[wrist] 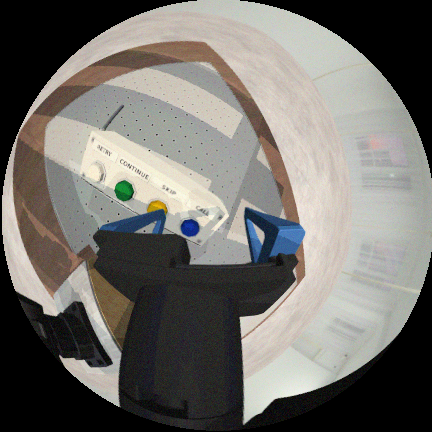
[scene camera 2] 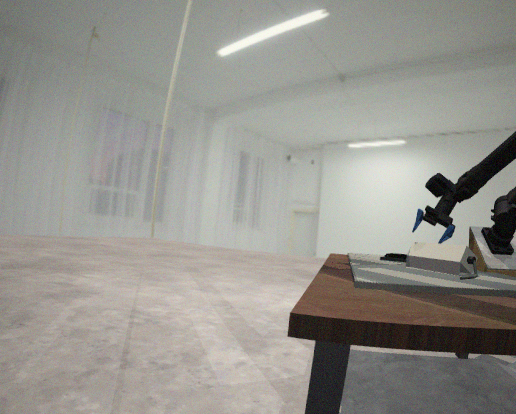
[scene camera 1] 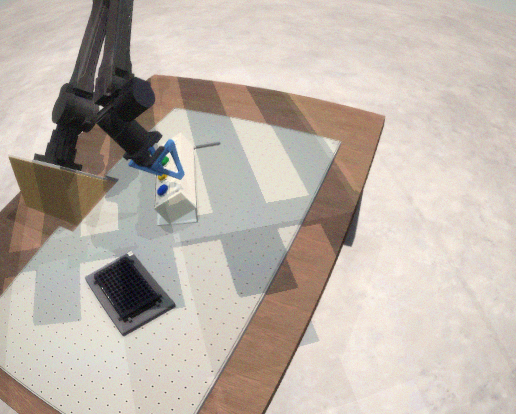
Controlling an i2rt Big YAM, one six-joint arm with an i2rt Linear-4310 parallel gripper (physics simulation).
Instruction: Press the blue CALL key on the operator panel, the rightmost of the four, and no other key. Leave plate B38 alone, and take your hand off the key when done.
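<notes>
The operator panel is a cream box with a sloped face. Its blue CALL key is at the right end in the wrist view, beside the yellow SKIP key, green CONTINUE key and white RETRY key. My gripper is open and empty, above the panel. In the wrist view the blue key shows between the fingers; the left fingertip overlaps the yellow key's lower edge. A dark well plate lies apart from the panel; its label is unreadable.
The plate sits on a dark grey base. A perforated board lies on the wooden table. A thin dark rod lies behind the panel. A tan upright block stands near the arm's base.
</notes>
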